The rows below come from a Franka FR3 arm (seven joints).
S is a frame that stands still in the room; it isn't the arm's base.
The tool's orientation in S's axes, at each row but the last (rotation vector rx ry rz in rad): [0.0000, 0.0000, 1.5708]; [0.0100, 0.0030, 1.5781]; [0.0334, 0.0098, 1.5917]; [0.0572, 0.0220, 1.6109]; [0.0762, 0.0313, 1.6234]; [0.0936, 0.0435, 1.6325]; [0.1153, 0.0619, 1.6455]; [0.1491, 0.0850, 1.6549]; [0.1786, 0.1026, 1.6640]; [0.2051, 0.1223, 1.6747]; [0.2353, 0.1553, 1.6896]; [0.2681, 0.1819, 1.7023]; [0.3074, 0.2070, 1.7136]
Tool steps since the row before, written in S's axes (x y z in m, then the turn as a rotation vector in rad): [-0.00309, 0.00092, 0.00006, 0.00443, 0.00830, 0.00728]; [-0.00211, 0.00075, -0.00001, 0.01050, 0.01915, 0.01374]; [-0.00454, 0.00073, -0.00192, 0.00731, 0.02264, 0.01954]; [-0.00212, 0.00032, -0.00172, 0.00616, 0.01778, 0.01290]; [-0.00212, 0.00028, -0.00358, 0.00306, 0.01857, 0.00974]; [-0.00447, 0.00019, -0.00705, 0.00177, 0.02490, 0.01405]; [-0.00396, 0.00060, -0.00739, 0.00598, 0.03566, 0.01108]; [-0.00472, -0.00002, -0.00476, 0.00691, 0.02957, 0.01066]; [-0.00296, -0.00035, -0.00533, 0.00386, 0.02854, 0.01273]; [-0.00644, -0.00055, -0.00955, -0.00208, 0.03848, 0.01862]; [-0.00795, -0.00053, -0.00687, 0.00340, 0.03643, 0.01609]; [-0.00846, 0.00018, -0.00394, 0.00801, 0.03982, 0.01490]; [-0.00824, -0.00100, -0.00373, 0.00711, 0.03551, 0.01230]
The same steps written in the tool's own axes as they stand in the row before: [0.00092, 0.00309, 0.00006, 0.00830, -0.00443, 0.00728]; [0.00077, 0.00210, -0.00003, 0.01913, -0.01053, 0.01374]; [0.00080, 0.00447, -0.00205, 0.02278, -0.00725, 0.01940]; [0.00036, 0.00202, -0.00183, 0.01782, -0.00624, 0.01281]; [0.00028, 0.00186, -0.00372, 0.01867, -0.00340, 0.00943]; [0.00022, 0.00383, -0.00742, 0.02521, -0.00216, 0.01343]; [0.00061, 0.00306, -0.00780, 0.03551, -0.00750, 0.01063]; [0.00016, 0.00396, -0.00540, 0.02935, -0.00793, 0.01056]; [-0.00037, 0.00201, -0.00575, 0.02872, -0.00448, 0.01210]; [-0.00047, 0.00441, -0.01064, 0.03958, 0.00134, 0.01623]; [-0.00002, 0.00608, -0.00858, 0.03673, -0.00426, 0.01519]; [0.00102, 0.00694, -0.00616, 0.03937, -0.00947, 0.01523]; [-0.00011, 0.00673, -0.00612, 0.03503, -0.00872, 0.01263]
